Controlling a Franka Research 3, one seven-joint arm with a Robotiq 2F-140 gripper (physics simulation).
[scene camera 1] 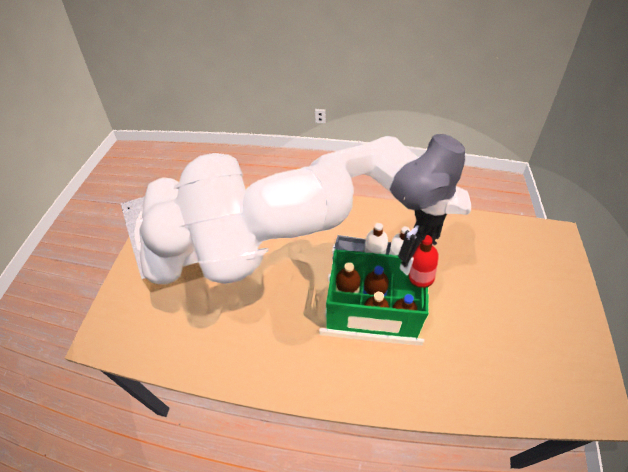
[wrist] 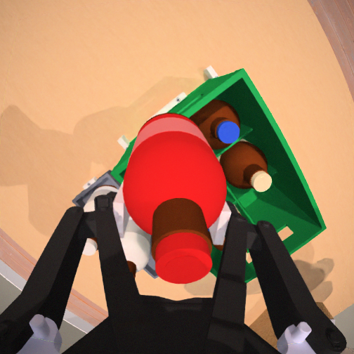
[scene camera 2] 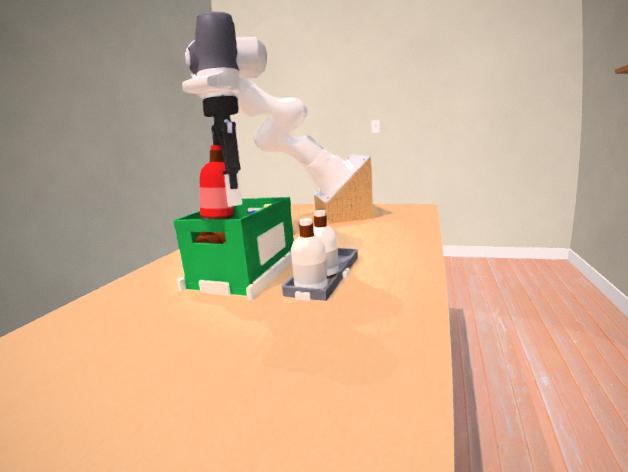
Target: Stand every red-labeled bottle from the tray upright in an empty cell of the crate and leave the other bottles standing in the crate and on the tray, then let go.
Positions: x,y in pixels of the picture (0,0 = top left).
Labels:
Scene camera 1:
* gripper: 413,264
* red-labeled bottle: 422,274
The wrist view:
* gripper: 169,186
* red-labeled bottle: 174,188
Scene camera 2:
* gripper: 230,202
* red-labeled bottle: 213,199

